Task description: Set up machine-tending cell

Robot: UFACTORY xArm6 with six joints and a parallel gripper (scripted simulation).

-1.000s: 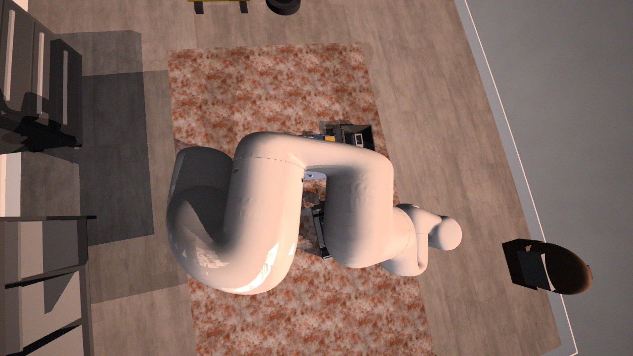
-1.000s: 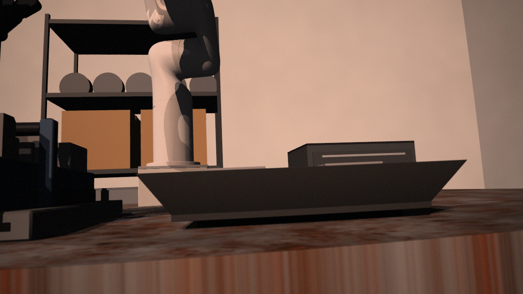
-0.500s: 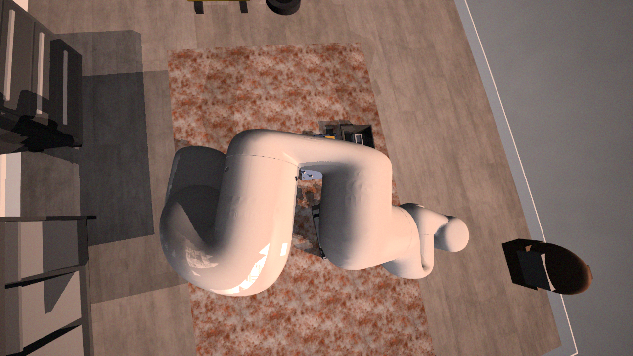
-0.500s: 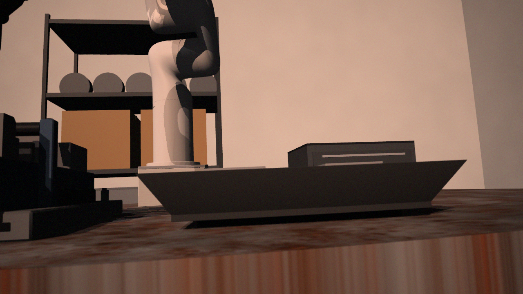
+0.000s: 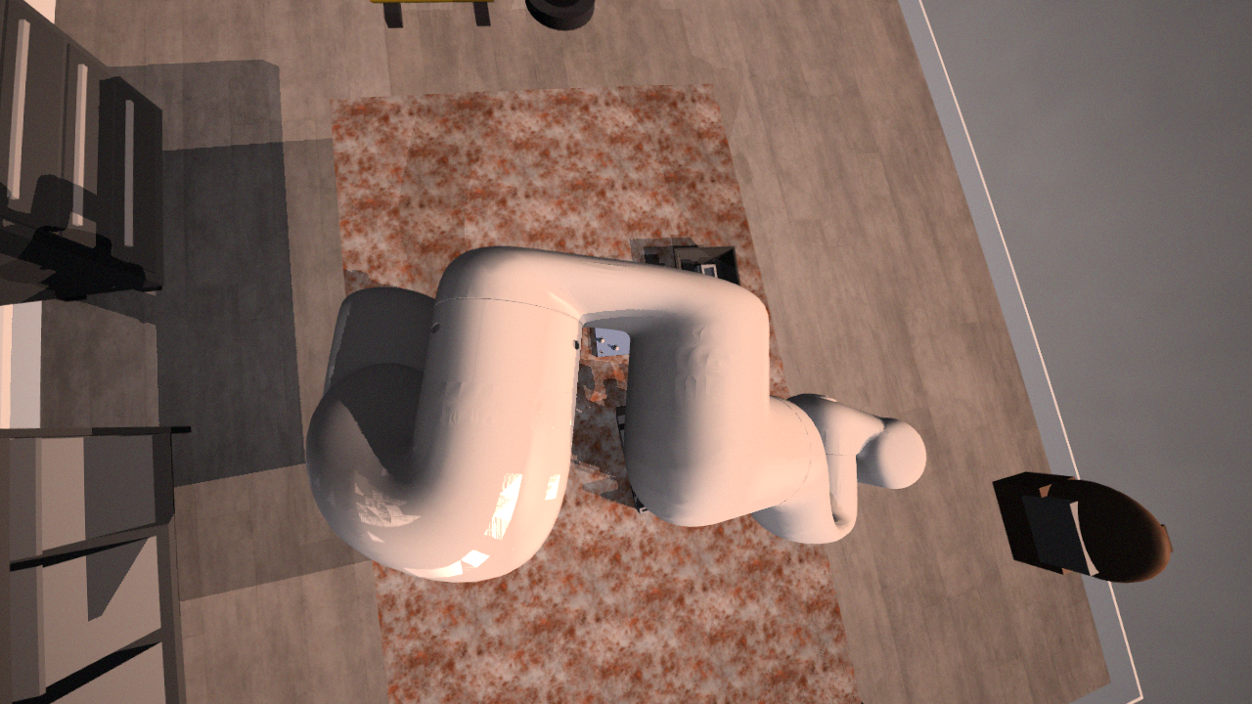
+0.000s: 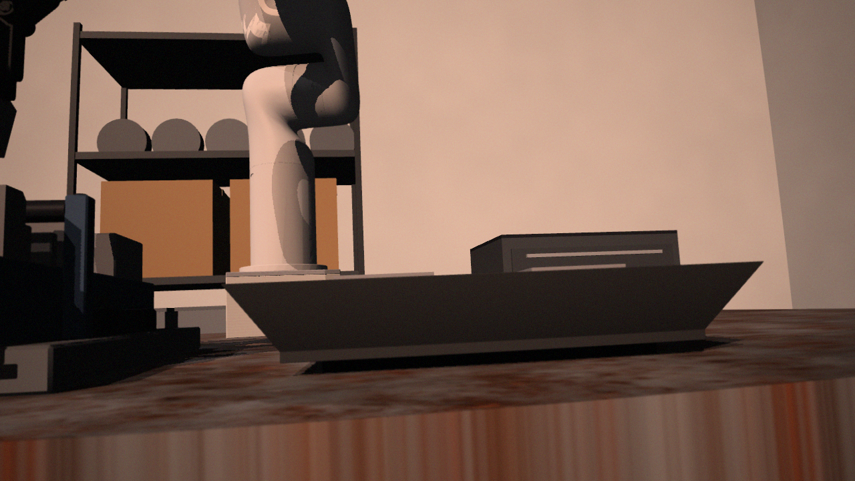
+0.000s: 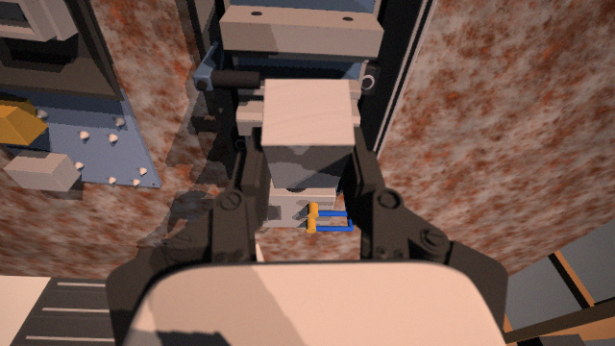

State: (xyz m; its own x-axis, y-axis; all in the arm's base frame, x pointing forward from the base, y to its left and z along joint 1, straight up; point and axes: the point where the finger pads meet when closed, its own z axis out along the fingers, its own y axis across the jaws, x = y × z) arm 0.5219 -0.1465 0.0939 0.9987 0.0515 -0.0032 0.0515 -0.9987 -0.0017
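My hand is 34 cm to the right of the brass blank, 15 cm above it and 9 cm past it. The rest, counted from my hand: vise piston rod (10 cm below, 9 cm behind); vise body (14 cm below, 7 cm behind).
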